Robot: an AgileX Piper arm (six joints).
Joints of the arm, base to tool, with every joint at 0 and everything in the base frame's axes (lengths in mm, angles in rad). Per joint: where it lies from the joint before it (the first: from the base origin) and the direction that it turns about. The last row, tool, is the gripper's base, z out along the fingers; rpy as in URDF.
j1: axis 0 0 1 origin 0 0 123
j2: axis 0 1 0 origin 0 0 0
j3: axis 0 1 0 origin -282.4 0 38.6
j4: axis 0.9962 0 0.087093 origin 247.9 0 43.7
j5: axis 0 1 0 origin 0 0 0
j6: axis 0.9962 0 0.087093 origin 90.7 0 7.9
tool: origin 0 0 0 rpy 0 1.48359 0
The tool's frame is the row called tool.
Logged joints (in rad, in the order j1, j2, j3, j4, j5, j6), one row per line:
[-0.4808 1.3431 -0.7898 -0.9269 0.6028 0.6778]
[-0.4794 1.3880 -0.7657 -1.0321 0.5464 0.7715]
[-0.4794 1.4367 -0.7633 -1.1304 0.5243 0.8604]
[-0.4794 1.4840 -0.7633 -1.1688 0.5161 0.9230]
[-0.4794 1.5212 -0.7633 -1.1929 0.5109 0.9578]
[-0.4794 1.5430 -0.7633 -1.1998 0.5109 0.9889]
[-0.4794 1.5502 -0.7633 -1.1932 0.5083 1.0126]
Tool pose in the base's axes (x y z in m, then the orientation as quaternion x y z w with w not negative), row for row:
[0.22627 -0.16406 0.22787 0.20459 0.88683 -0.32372 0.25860]
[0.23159 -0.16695 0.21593 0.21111 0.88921 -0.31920 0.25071]
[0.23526 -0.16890 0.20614 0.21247 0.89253 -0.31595 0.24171]
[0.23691 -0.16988 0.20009 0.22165 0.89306 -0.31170 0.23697]
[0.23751 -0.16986 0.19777 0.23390 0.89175 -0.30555 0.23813]
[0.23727 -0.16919 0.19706 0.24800 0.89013 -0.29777 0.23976]
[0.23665 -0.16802 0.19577 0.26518 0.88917 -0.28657 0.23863]
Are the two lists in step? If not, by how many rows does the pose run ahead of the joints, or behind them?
The pose runs 2 rows ahead of the joints: the pose in row i belongs to the joints in row i + 2.
